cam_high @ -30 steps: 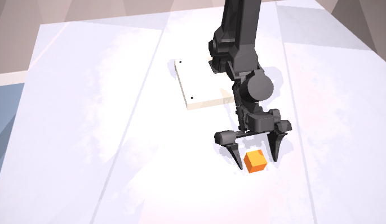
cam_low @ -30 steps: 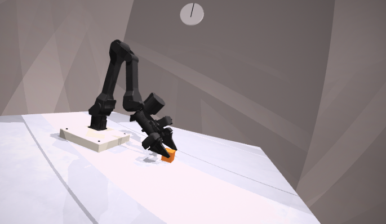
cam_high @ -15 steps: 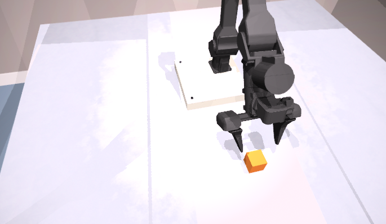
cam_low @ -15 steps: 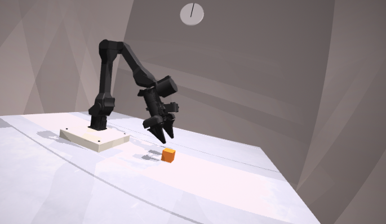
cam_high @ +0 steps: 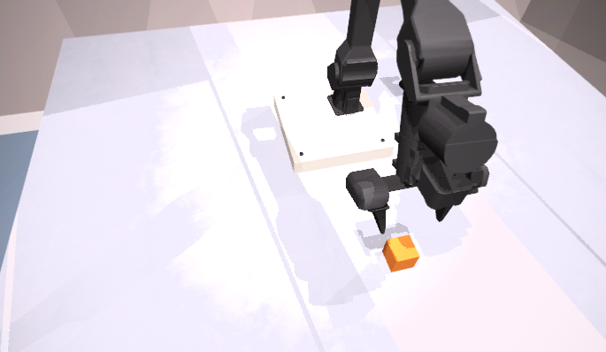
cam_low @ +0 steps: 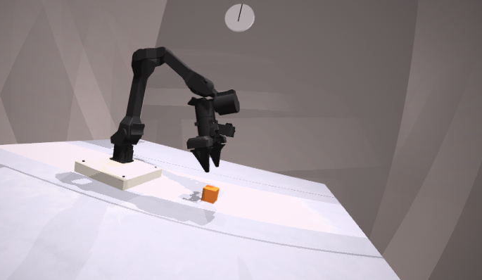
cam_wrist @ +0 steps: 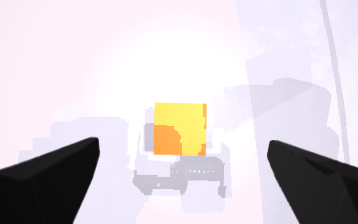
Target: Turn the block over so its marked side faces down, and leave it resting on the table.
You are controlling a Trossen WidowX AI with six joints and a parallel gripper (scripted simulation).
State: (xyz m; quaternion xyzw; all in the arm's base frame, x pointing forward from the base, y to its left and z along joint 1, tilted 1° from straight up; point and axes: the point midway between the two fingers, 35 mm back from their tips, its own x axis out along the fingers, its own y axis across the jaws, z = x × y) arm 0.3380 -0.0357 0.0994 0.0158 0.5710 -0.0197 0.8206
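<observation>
My gripper tip is 8 cm above the orange block.
</observation>
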